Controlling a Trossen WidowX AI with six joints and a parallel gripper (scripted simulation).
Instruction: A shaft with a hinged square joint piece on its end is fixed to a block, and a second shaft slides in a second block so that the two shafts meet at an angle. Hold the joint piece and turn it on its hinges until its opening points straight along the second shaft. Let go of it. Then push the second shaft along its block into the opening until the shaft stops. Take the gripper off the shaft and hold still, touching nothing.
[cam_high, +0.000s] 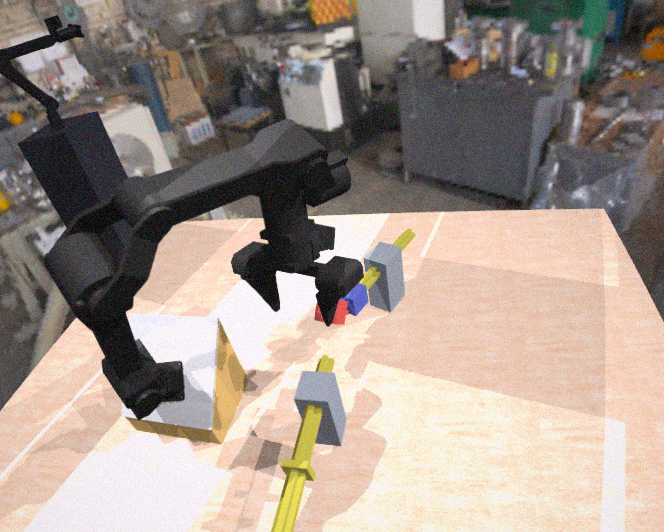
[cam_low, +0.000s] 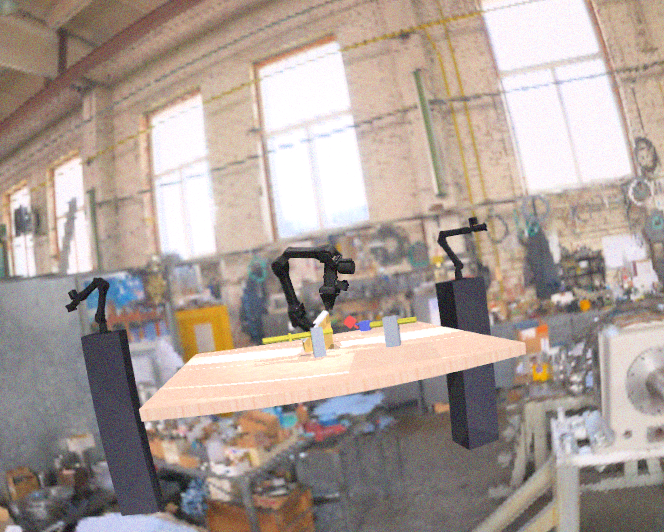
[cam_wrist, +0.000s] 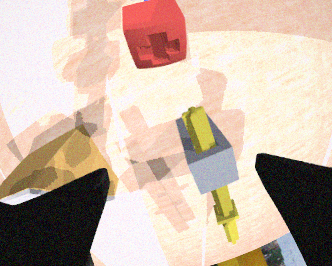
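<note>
The red joint piece is 80 mm to the left of my gripper tip, 70 mm below it and 30 mm ahead of it.
</note>
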